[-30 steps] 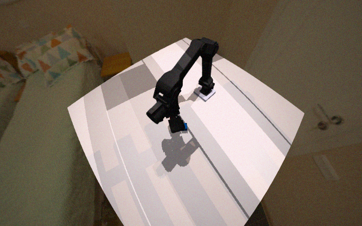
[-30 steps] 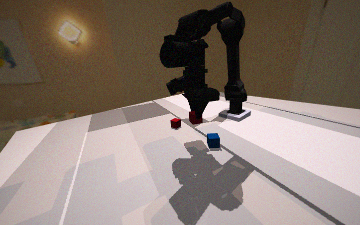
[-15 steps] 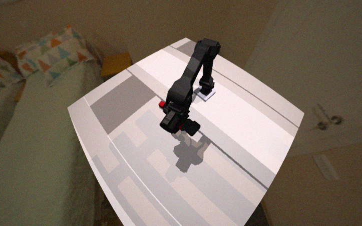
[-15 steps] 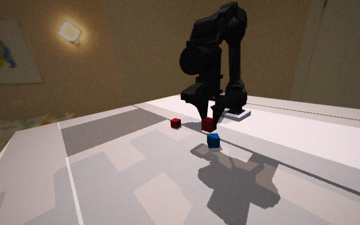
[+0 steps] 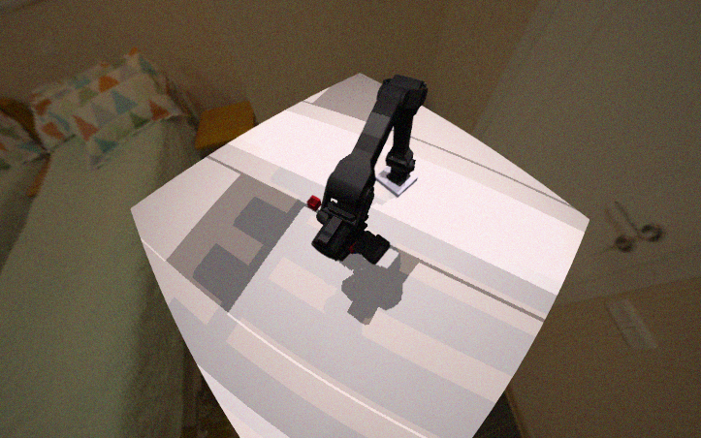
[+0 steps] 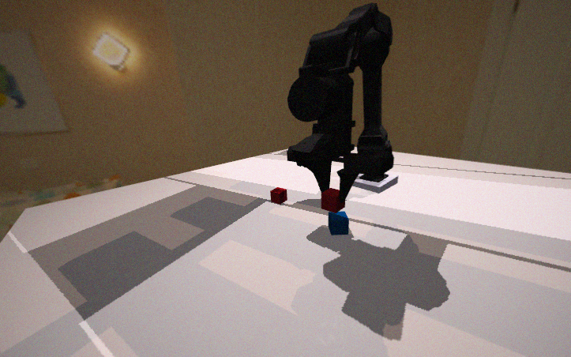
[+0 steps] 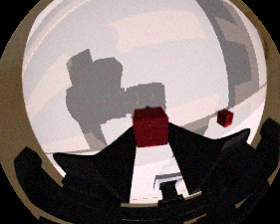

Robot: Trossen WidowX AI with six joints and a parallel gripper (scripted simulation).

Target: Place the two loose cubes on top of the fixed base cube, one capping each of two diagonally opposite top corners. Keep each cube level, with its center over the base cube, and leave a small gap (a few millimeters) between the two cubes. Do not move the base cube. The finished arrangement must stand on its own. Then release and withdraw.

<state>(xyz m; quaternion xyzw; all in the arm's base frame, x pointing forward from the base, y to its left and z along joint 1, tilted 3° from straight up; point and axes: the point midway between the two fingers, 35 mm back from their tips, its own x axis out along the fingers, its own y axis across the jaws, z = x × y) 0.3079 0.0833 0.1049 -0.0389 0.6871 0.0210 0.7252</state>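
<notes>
The blue base cube is 6 cm below my gripper tip and 2 cm behind it.
</notes>
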